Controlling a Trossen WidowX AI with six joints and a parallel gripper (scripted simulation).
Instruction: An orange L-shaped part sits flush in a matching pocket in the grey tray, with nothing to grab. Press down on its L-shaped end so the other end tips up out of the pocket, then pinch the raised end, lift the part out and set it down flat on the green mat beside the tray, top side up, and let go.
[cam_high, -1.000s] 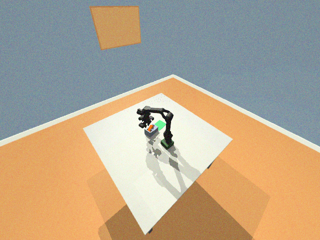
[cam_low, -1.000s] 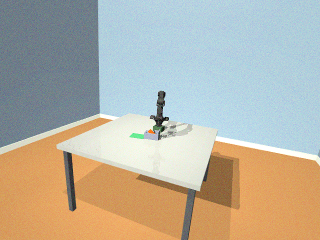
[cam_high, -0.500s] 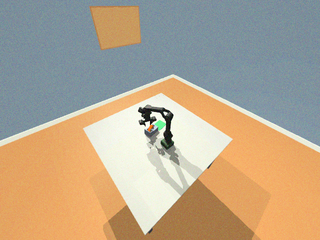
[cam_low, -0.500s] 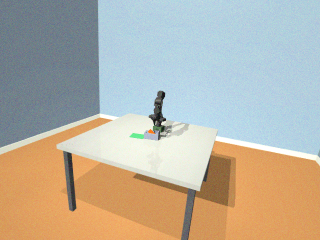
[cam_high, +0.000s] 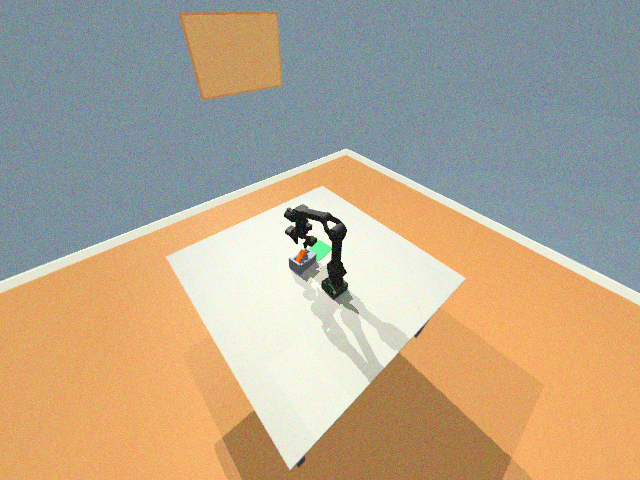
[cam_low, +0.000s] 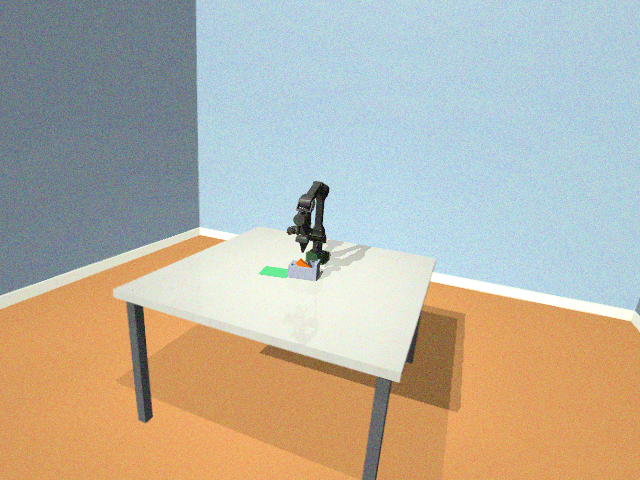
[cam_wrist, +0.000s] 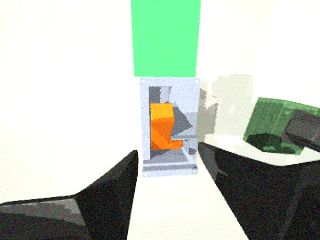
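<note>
Now: the orange l-shaped part 100 mm below my gripper tip, 20 mm to the left of it and 20 mm behind it. Round my gripper tip: green mat: 160 mm below, 150 mm to the right, 20 mm ahead.
</note>
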